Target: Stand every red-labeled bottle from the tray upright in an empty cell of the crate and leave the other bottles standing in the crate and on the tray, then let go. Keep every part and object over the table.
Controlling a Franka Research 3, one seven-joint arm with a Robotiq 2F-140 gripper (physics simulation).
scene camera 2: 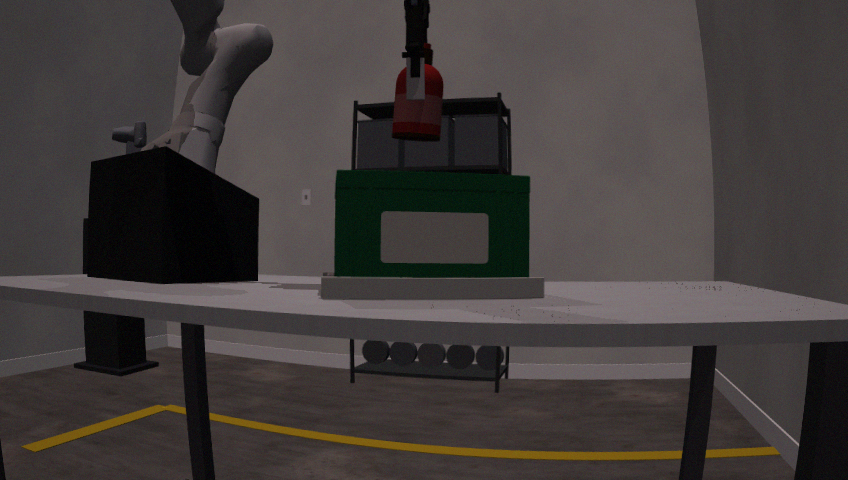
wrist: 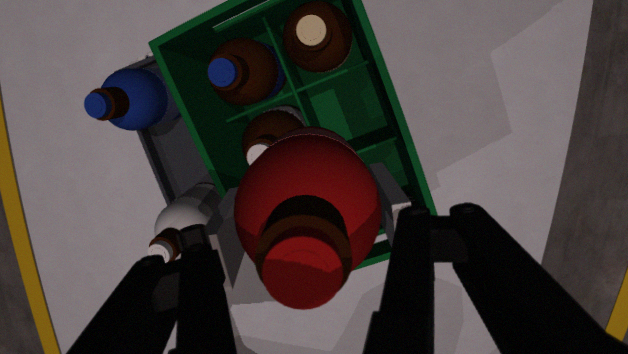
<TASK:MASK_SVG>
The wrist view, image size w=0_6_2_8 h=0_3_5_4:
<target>my gripper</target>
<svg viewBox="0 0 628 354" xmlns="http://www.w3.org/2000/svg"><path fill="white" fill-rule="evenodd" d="M238 187L229 188L206 226L204 224L194 224L184 227L176 233L181 250L181 258L165 263L162 255L148 255L137 261L66 354L163 354L176 321L176 348L168 350L168 354L237 354L225 291L233 290L245 253L238 239L234 224L234 199ZM369 164L369 170L375 179L382 204L381 224L392 249L379 311L372 313L362 354L434 354L434 262L452 263L455 273L501 354L628 354L628 345L607 333L481 206L473 203L461 203L449 209L450 216L431 215L429 208L419 206L409 192L401 189L382 162Z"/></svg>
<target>blue bottle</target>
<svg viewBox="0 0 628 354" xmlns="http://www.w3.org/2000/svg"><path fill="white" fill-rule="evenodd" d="M84 100L84 107L89 116L100 121L108 120L116 127L129 131L142 130L178 119L182 116L160 68L126 68L118 70L106 78L101 88L92 90Z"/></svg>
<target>blue-capped bottle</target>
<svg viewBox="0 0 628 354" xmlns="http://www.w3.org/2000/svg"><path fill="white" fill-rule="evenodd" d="M213 52L207 70L208 78L216 94L230 104L247 106L276 96L286 84L287 77L276 51L271 45L250 38L238 37L223 42Z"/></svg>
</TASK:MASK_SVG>
